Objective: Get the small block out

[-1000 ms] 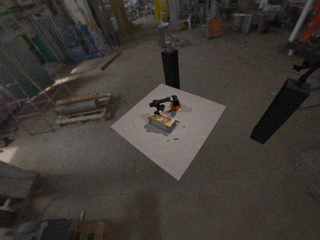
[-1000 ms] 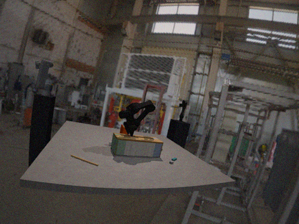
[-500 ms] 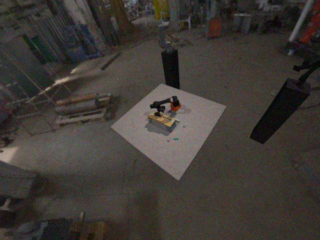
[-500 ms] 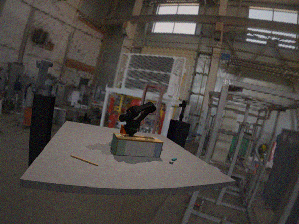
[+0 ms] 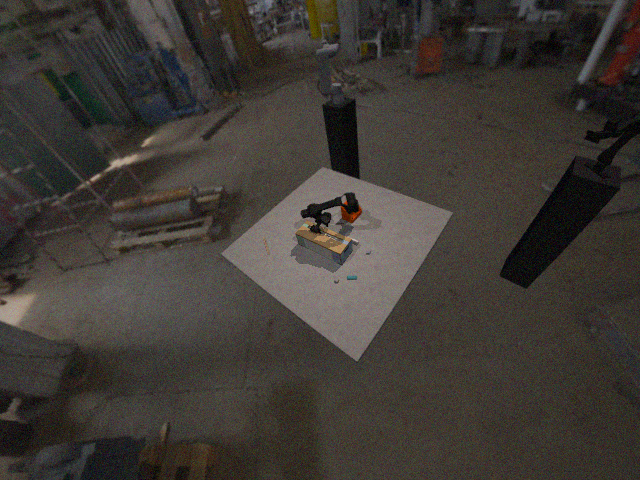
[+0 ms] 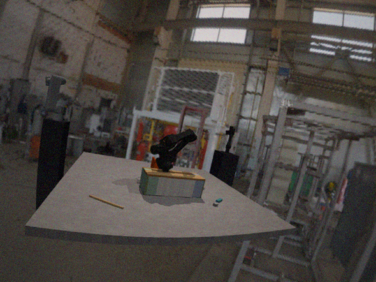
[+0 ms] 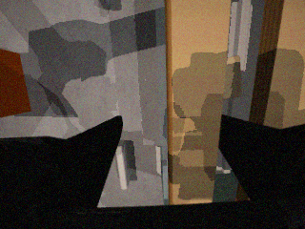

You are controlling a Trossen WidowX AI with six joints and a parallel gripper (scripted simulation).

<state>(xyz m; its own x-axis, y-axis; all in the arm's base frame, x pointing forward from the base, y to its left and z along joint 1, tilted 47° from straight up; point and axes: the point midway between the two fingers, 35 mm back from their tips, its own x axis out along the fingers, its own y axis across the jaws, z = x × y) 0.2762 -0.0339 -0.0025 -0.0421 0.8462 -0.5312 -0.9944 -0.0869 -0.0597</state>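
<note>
Right now my gripper tip is 5 cm to the right of the box, 3 cm short of it and 3 cm above it. Also, from my gripper tip: teal block (36 cm to the left, 16 cm ahead, 8 cm below); thin yellow stick (35 cm to the right, 32 cm ahead, 9 cm below).
</note>
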